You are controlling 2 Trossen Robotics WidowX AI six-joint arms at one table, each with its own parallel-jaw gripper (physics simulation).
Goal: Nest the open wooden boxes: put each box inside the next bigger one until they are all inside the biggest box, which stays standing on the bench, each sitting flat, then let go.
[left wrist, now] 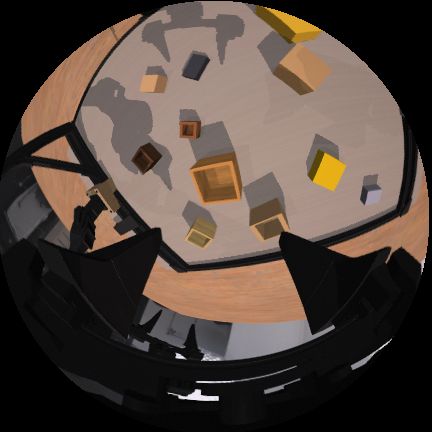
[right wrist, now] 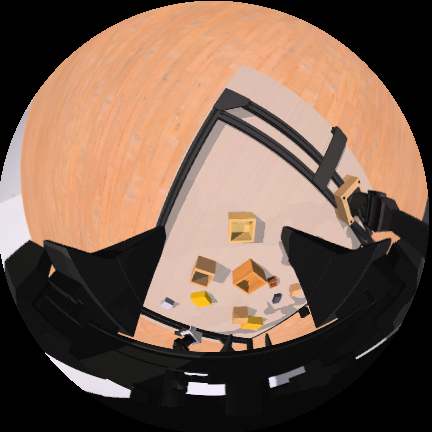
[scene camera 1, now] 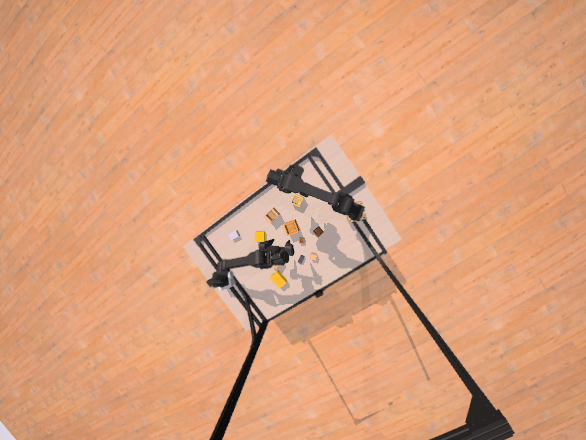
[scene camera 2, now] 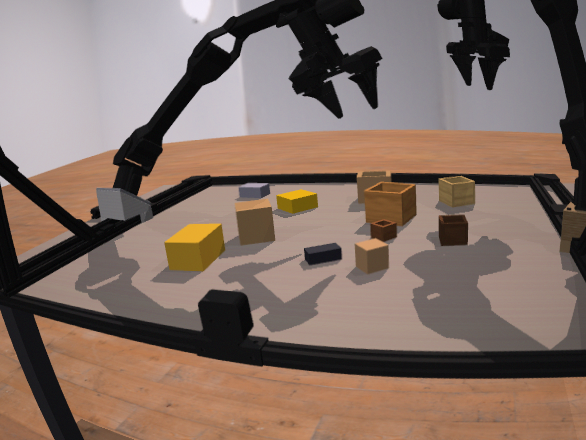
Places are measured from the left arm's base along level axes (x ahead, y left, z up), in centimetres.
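Pixels of known places: left gripper, fingertip midpoint: [left wrist: 222, 235] [right wrist: 247, 333] [scene camera 1: 281, 239] [scene camera 2: 357, 113]; right gripper, fingertip midpoint: [left wrist: 177, 317] [right wrist: 225, 232] [scene camera 2: 478, 87]; left arm's base at its link origin: [right wrist: 189, 337] [scene camera 1: 224, 281] [scene camera 2: 123, 194]; right arm's base at its link origin: [left wrist: 98, 202] [right wrist: 355, 201] [scene camera 1: 355, 212].
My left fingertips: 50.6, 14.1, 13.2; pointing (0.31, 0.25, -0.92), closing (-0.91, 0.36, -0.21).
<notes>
For each thing: its top centre in the pictures, then the offset to it from my left fingertips, as dx, dy, dz.
- orange-brown box at its top centre: [left wrist: 214, 184] [scene camera 2: 390, 187] [right wrist: 250, 283] [scene camera 1: 290, 228] +4.3, +2.2, -13.6
- pale yellow box at its top centre: [scene camera 2: 456, 180] [right wrist: 241, 230] [left wrist: 197, 239] [scene camera 1: 296, 200] +14.0, +16.2, -14.7
- dark brown box at its top centre: [scene camera 2: 453, 219] [left wrist: 141, 160] +18.4, -6.4, -15.8
- reddish-brown box at its top centre: [scene camera 2: 383, 223] [left wrist: 187, 129] [right wrist: 272, 284] +6.7, -7.9, -16.9
- large tan block at its top centre: [scene camera 2: 252, 204] [left wrist: 307, 64] [right wrist: 239, 320] -14.0, -13.9, -13.6
- small tan cube at its top centre: [scene camera 2: 371, 244] [left wrist: 147, 82] [right wrist: 295, 292] +9.7, -19.8, -16.0
- dark block at its top centre: [scene camera 2: 322, 248] [left wrist: 193, 65] +1.6, -19.1, -17.6
- lavender block at its top centre: [scene camera 2: 253, 185] [left wrist: 373, 196] [right wrist: 165, 305] -32.7, +11.1, -16.9
Five open wooden boxes stand apart, openings up. The biggest, an orange-brown box [scene camera 2: 381, 207] [left wrist: 215, 159], is near the middle. A tan box [scene camera 2: 367, 192] [left wrist: 266, 212] stands behind it in scene camera 2. A pale yellow box [scene camera 2: 450, 195] [right wrist: 241, 216] stands at the back right there, a dark brown box [scene camera 2: 453, 232] in front of that. The smallest, a reddish-brown box [scene camera 2: 381, 231], stands just in front of the biggest. My left gripper [scene camera 2: 357, 112] [left wrist: 222, 235] is open and empty, high above the bench. My right gripper [scene camera 2: 479, 87] [right wrist: 225, 232] is open and empty, also high up.
Solid blocks lie around: a large tan block [scene camera 2: 255, 224], a small tan cube [scene camera 2: 371, 257], a dark block [scene camera 2: 323, 254], two yellow blocks [scene camera 2: 190, 250] [scene camera 2: 297, 202] and a lavender block [scene camera 2: 254, 191]. A black frame [scene camera 2: 380, 361] edges the bench; a black box [scene camera 2: 225, 315] stands on its front rail.
</notes>
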